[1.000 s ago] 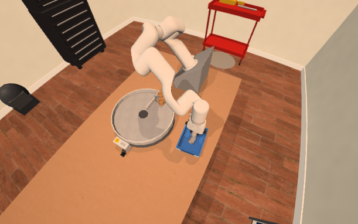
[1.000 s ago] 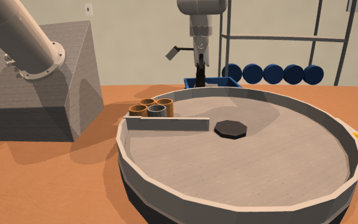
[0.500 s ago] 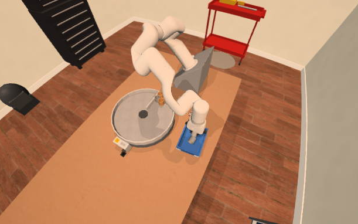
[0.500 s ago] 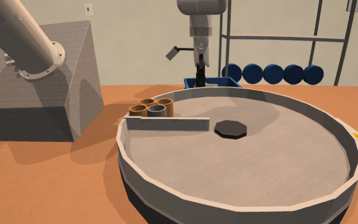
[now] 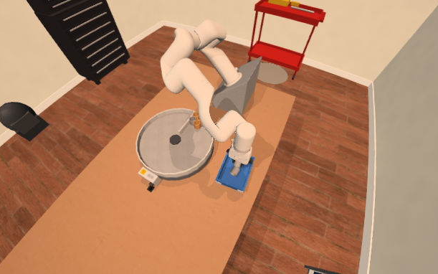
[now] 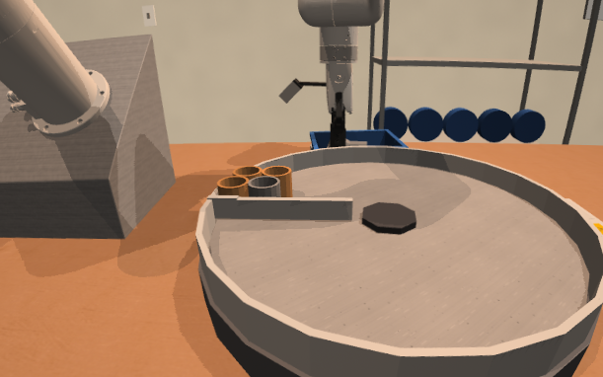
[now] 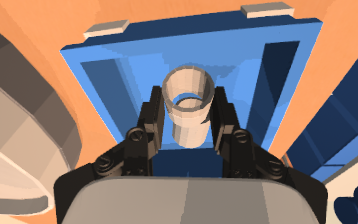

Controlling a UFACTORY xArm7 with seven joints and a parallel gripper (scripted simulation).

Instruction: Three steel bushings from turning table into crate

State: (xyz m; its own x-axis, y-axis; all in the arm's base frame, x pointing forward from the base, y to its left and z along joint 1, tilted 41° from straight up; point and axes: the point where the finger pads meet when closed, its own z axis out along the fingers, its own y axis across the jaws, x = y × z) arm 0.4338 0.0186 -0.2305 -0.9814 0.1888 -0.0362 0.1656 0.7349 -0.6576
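Right now the blue crate is 40 mm ahead of my hand and 30 mm below it. From my hand the other things lie so: round grey turning table 360 mm to the right, 10 mm below, 10 mm behind.
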